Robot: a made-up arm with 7 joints.
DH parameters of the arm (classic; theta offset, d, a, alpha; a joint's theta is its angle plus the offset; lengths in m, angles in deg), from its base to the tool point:
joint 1: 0 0.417 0 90
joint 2: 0 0.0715 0 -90
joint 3: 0 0.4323 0.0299 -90
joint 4: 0 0.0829 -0.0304 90
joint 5: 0 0.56 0 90
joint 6: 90 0.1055 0.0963 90
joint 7: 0 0.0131 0 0
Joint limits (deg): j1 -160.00..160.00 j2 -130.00..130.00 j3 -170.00..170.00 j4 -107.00..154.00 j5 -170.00..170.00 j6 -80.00..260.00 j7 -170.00..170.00
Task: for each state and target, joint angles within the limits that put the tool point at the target. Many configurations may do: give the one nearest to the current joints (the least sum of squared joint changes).
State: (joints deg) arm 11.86 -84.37 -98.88 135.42 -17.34 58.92 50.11
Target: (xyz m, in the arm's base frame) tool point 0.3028 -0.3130 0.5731
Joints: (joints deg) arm 49.72 -97.77 -107.86 154.00 5.71 71.01 50.11
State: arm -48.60 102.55 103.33 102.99 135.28 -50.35 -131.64
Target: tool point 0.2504 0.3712 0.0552
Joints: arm -45.74 100.61 102.98 117.64 131.66 -51.81 -131.64
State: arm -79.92 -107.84 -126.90 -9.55 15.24 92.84 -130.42
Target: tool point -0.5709 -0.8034 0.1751
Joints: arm -120.60 -107.52 -124.20 10.43 18.29 91.61 -130.42
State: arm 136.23 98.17 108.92 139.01 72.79 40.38 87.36
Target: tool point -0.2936 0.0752 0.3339
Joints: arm 112.96 112.81 112.53 145.59 75.60 32.78 87.36
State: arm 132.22 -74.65 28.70 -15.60 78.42 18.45 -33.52
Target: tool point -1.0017 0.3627 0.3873
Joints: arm 152.88 -79.82 34.97 17.57 81.14 21.16 -33.52
